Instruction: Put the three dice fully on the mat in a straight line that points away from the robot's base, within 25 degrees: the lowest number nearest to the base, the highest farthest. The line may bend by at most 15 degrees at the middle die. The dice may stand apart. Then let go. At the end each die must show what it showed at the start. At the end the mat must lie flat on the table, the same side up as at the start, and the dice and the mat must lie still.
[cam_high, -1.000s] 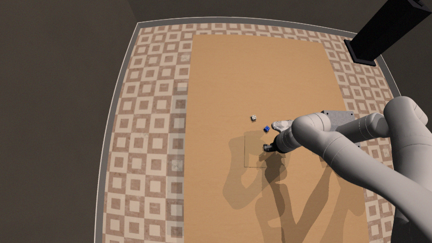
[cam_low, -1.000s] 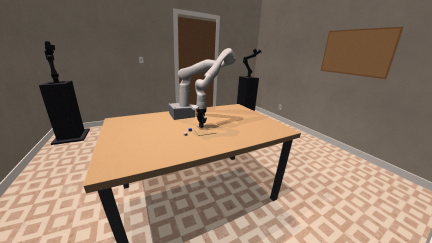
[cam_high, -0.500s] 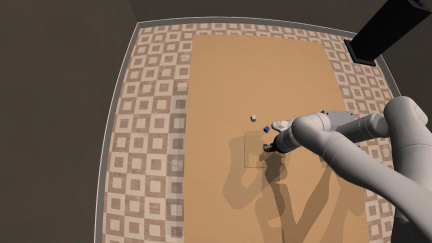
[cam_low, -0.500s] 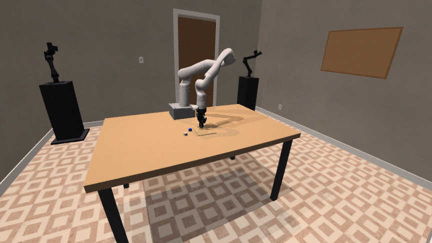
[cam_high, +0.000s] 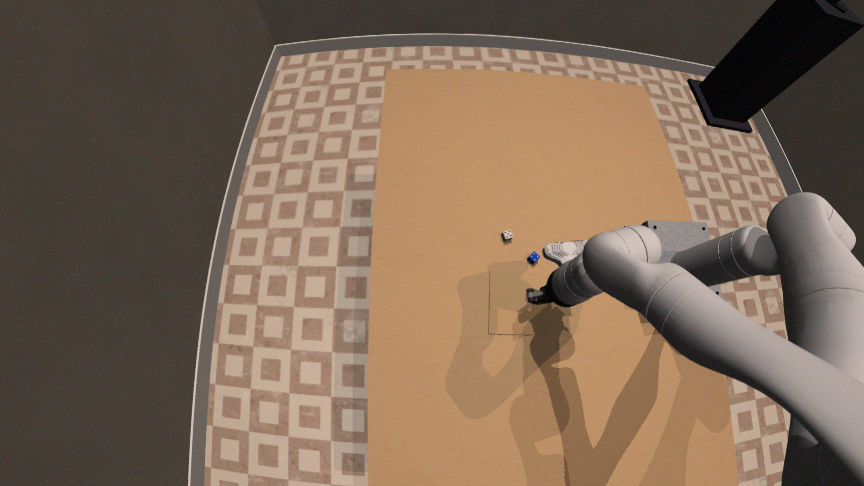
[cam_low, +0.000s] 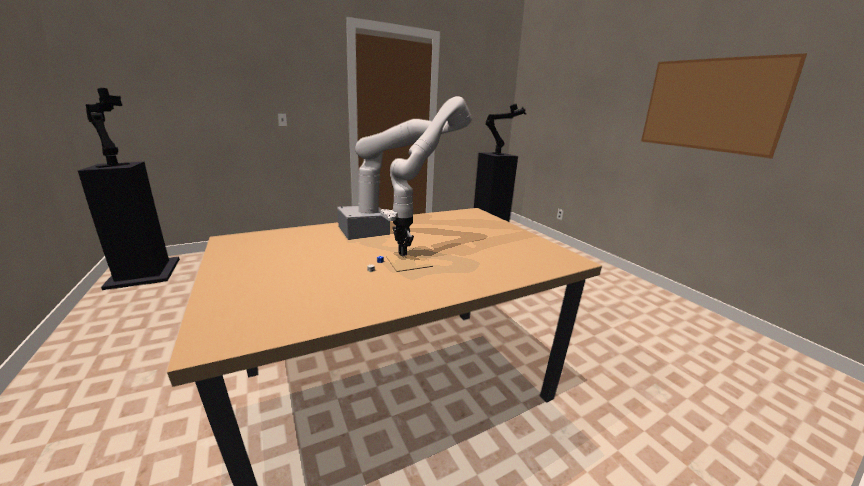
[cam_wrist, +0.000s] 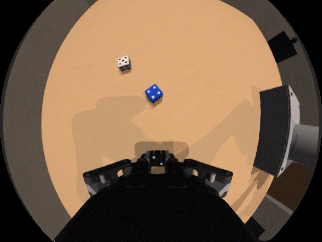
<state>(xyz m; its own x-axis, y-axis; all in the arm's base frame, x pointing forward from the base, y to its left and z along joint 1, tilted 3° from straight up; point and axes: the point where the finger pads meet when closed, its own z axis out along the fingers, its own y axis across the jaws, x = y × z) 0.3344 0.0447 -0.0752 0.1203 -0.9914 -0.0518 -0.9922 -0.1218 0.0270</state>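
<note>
The black die lies 1 cm below my hand. Round my hand: blue die: 10 cm to the right, 2 cm below, 2 cm ahead; then mat: 5 cm ahead, 3 cm below, 1 cm to the left; then white die: 15 cm to the right, 8 cm ahead, 2 cm below.
</note>
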